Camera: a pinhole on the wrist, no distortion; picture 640 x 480 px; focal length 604.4 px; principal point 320.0 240.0 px. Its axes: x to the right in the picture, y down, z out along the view. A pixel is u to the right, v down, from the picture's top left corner.
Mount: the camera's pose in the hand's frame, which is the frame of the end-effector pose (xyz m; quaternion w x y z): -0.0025 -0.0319 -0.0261 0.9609 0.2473 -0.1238 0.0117
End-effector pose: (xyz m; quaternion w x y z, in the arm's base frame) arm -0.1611 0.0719 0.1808 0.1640 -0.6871 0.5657 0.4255
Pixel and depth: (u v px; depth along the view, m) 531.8 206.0 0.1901
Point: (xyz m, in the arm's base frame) -0.0959 0.2044 0.0465
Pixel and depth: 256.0 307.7 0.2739
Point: -0.1224 0.3257 0.0962
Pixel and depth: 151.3 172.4 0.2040
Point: -0.0746 0.2690 0.1512
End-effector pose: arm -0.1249 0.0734 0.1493 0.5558 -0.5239 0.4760 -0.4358
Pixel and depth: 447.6 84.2 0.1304
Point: -0.0495 0.0803 0.2739
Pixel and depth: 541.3 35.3 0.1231
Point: -0.0519 0.0600 0.2767
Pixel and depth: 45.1 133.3 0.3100
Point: 0.0176 0.2902 0.3860
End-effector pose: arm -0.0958 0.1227 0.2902 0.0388 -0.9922 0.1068 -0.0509
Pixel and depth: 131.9 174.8 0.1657
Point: -0.1466 0.2698 0.2004
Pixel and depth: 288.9 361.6 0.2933
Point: -0.1316 0.2752 0.0479
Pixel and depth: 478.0 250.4 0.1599
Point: -0.0596 0.2353 0.1799
